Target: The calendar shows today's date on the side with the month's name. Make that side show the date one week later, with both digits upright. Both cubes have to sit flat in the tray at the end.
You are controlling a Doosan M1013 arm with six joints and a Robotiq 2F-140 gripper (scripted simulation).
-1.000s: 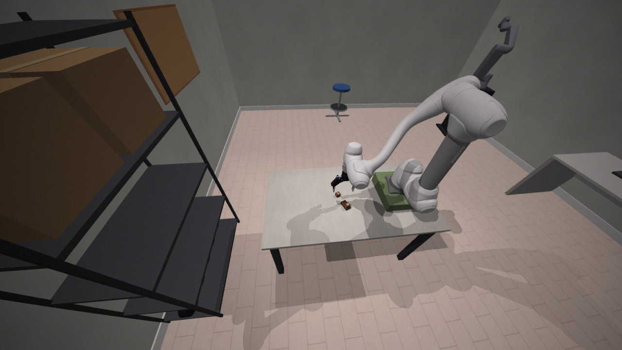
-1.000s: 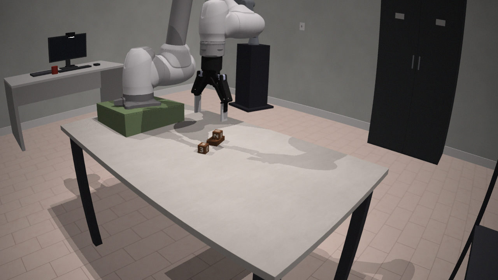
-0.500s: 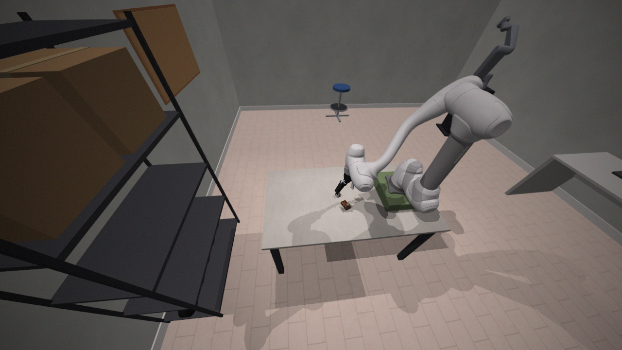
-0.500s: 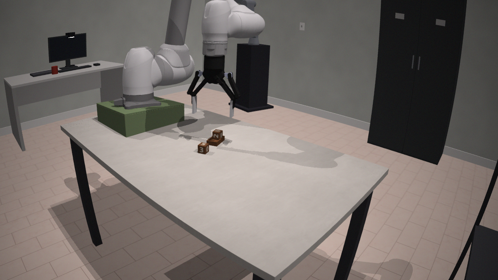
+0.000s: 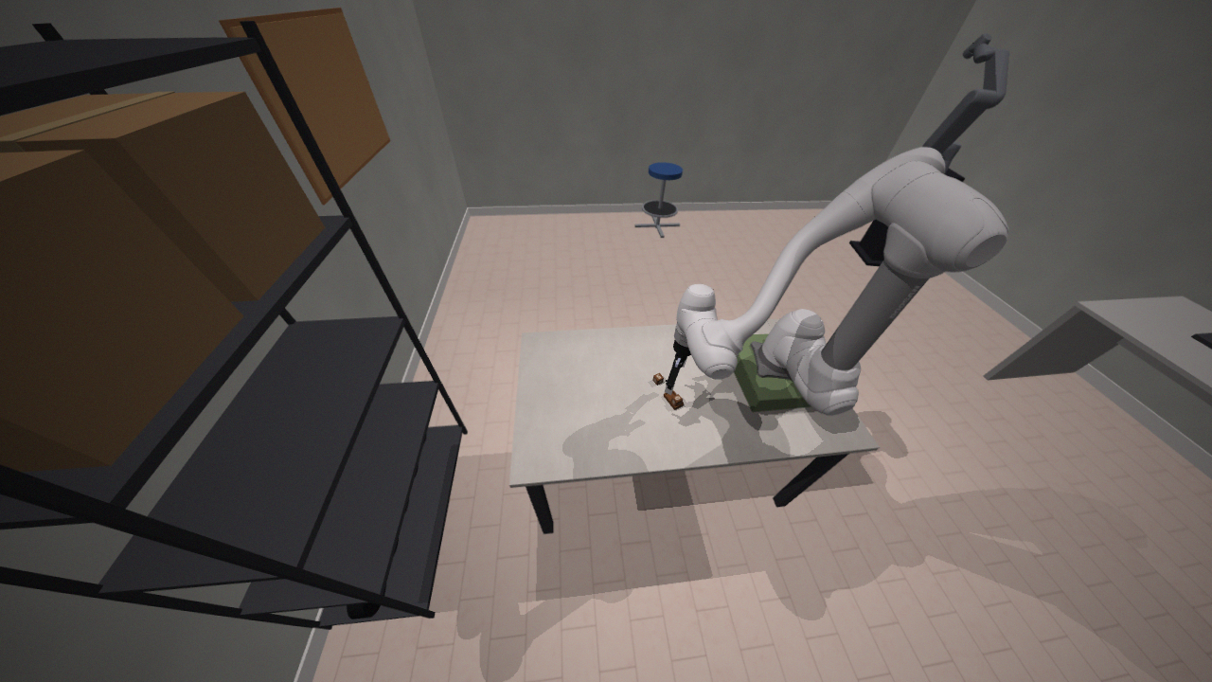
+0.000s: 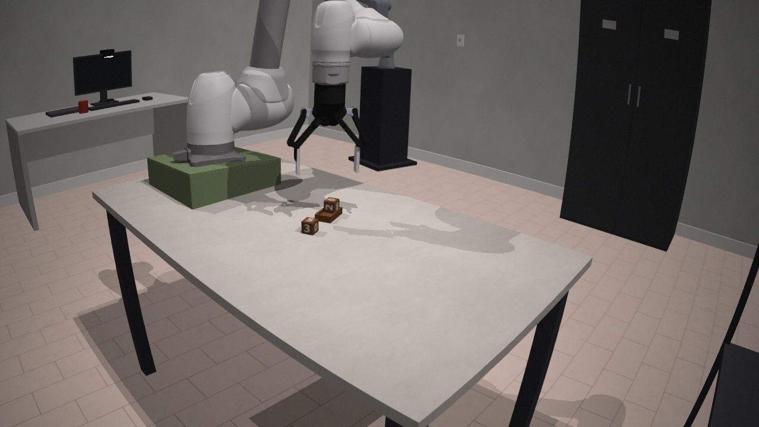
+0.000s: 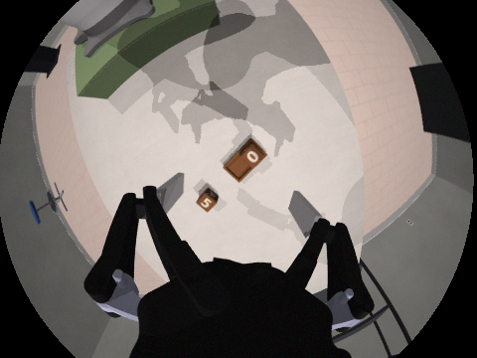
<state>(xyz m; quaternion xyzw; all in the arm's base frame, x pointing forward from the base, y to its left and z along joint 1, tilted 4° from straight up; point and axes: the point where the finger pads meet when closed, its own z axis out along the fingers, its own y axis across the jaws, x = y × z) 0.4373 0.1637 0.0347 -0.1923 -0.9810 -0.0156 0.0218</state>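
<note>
Now: hand 20 mm past the brown tray, 10 mm to the right of it and 130 mm above it. From my hand the other things lie so: brown cube 50 mm ahead, 80 mm to the right, 120 mm below.
</note>
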